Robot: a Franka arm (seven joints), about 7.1 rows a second.
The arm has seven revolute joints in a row. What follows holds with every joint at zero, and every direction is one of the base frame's. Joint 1 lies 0.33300 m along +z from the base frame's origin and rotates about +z. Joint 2 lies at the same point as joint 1 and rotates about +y. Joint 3 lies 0.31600 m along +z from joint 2 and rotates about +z. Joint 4 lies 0.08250 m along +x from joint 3 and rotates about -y. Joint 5 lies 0.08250 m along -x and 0.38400 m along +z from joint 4 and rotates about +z. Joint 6 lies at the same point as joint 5 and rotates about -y. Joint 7 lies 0.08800 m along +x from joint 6 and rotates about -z. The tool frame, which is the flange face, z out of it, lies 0.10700 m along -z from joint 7; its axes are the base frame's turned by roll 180.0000, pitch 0.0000 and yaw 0.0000 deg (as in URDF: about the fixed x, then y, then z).
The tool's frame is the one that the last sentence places.
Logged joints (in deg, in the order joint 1, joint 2, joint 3, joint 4, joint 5, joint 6, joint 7), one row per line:
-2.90 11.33 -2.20 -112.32 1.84 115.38 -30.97
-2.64 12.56 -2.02 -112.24 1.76 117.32 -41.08
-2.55 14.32 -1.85 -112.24 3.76 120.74 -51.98
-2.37 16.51 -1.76 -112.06 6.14 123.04 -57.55
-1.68 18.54 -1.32 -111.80 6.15 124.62 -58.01
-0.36 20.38 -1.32 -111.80 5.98 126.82 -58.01
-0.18 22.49 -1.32 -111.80 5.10 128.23 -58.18
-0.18 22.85 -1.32 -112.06 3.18 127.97 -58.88
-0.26 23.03 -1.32 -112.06 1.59 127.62 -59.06
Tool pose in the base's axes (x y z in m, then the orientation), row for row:
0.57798 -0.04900 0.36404 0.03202 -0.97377 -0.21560 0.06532
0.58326 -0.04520 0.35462 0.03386 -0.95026 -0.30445 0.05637
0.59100 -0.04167 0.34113 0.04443 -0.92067 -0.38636 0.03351
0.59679 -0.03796 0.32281 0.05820 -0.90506 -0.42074 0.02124
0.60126 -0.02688 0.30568 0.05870 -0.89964 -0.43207 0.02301
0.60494 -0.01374 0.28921 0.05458 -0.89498 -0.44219 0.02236
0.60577 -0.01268 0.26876 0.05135 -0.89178 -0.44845 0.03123
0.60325 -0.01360 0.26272 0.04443 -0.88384 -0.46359 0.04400
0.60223 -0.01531 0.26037 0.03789 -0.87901 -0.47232 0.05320
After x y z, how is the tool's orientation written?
As a quaternion, w x y z.
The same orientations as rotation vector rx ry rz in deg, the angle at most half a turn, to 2 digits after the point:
-171.79 -38.04 11.52
-167.45 -53.65 9.93
-161.19 -67.64 5.87
-157.14 -73.05 3.69
-156.15 -74.99 3.99
-155.73 -76.94 3.89
-155.48 -78.18 5.44
-154.74 -81.17 7.70
-154.51 -83.03 9.35

